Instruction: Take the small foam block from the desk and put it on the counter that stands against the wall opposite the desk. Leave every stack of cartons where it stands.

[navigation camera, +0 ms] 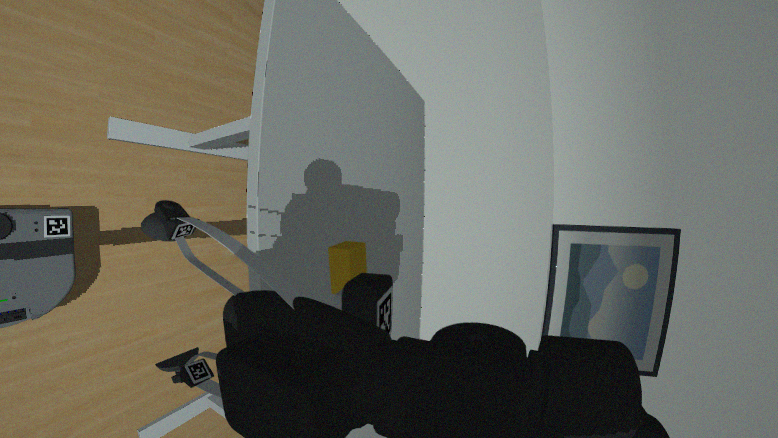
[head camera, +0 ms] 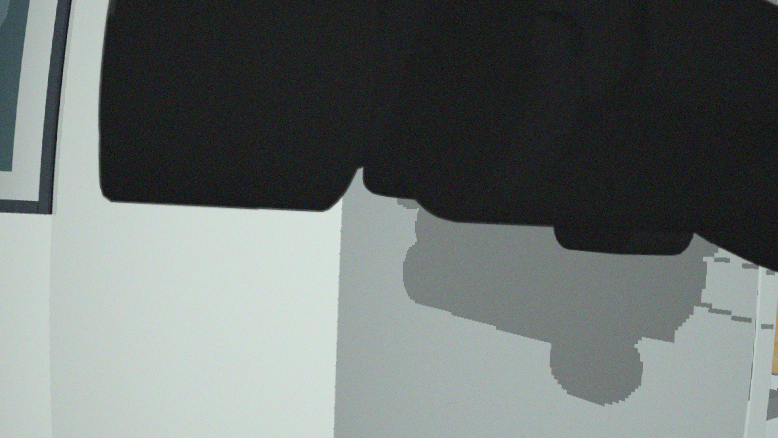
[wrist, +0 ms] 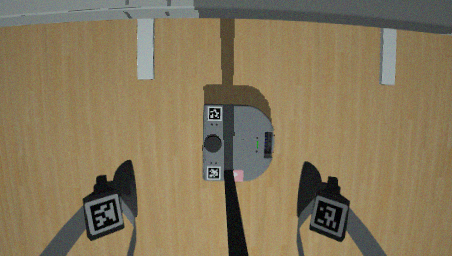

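Seen in the pictures: gripper, fingertip midpoint: (navigation camera: 161, 290) (wrist: 218, 180); robot's base, link origin: (wrist: 214, 138).
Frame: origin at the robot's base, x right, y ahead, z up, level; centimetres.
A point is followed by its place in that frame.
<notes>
The small foam block (navigation camera: 347, 263) {x 42.1, y -3.8, z 99.1 cm} is a yellow upright box on the grey-white desk (navigation camera: 337, 108) {x 43.3, y 25.0, z 95.0 cm} (head camera: 370, 369) {x 86.2, y 23.1, z 95.0 cm} (wrist: 75, 11) {x 25.7, y 10.0, z 95.0 cm}. It stands in the arm's shadow in the navigation view, its lower part hidden behind the dark wrist. It does not show in the head or wrist view. My gripper (wrist: 218, 180) {x 12.3, y -2.2, z 96.7 cm} (navigation camera: 173, 291) {x 12.3, y -2.2, z 96.7 cm} is open and empty, its fingertips wide apart. In the navigation view they are left of the desk's front edge, over the floor, with the block to the right. The counter and the cartons do not show.
The dark wrist (head camera: 272, 108) {x 12.5, y -1.3, z 128.4 cm} (navigation camera: 462, 386) {x 10.6, y -0.4, z 123.7 cm} covers much of the head view. My base (wrist: 245, 120) {x 10.5, y -13.3, z 16.0 cm} (navigation camera: 38, 233) {x 8.9, y -2.0, z 16.0 cm} stands on the wooden floor (wrist: 60, 115) {x 10.0, y 81.3, z 0.1 cm} (navigation camera: 163, 54) {x 45.0, y 70.3, z 0.0 cm} off the desk's front edge. White desk legs (wrist: 145, 50) (navigation camera: 146, 129) stick out. A picture (navigation camera: 615, 293) {x 105.5, y -21.3, z 166.9 cm} hangs on the wall.
</notes>
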